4 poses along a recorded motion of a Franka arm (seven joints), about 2.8 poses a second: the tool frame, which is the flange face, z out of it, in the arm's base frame.
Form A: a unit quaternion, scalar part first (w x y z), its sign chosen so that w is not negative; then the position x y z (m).
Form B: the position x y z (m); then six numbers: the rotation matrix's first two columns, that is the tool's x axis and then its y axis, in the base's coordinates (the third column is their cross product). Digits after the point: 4 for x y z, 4 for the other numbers.
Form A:
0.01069 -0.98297 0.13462 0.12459 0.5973 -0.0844 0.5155
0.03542 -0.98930 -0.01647 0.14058 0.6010 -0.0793 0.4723
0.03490 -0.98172 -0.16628 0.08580 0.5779 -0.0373 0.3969
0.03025 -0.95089 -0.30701 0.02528 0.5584 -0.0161 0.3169
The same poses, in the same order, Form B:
0.5973 -0.0844 0.5155 0.9327 -0.2620 -0.2478 -0.2673 -0.9635 0.0125
0.6010 -0.0793 0.4723 0.9599 0.0425 -0.2770 0.0226 -0.9969 -0.0747
0.5779 -0.0373 0.3969 0.9300 0.3325 -0.1569 0.3205 -0.9423 -0.0971
0.5584 -0.0161 0.3169 0.8102 0.5854 -0.0295 0.5823 -0.8097 -0.0731

